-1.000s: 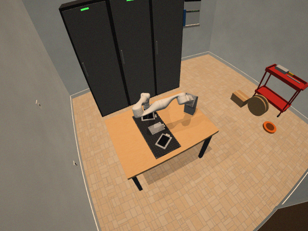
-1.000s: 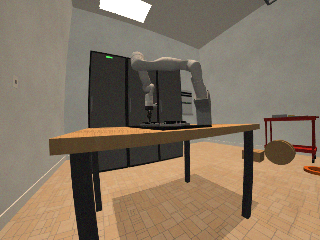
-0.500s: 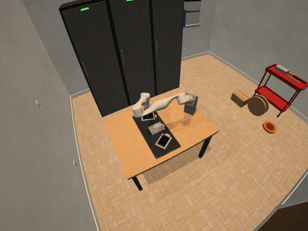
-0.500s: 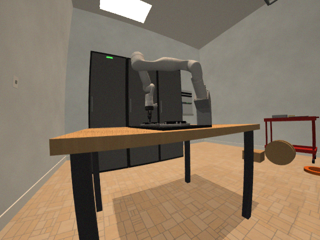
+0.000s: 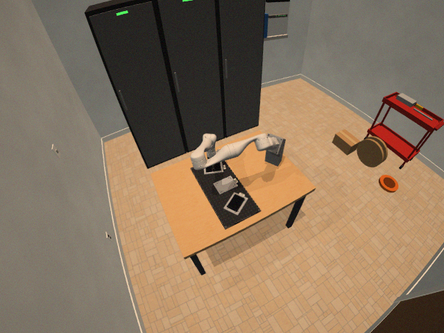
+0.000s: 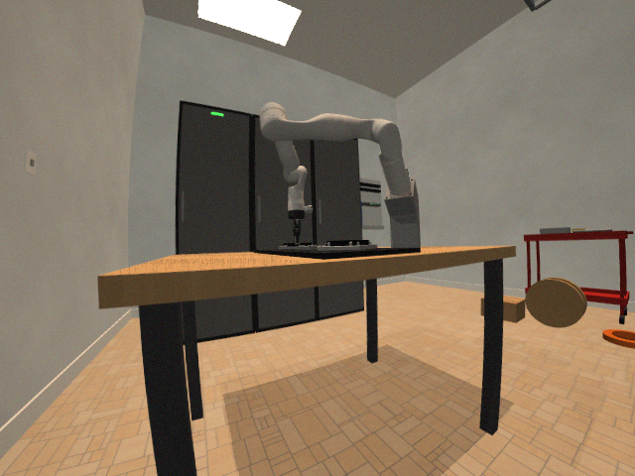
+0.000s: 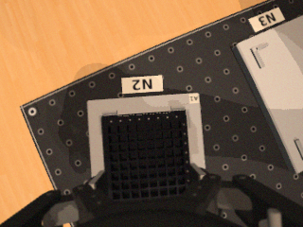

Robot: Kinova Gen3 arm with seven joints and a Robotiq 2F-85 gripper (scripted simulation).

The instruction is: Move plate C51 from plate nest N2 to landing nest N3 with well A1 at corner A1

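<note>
The plate nest N2 lies 20 mm below my hand. Also, from my hand: landing nest N3: 190 mm to the left, 90 mm behind, 20 mm below.
</note>
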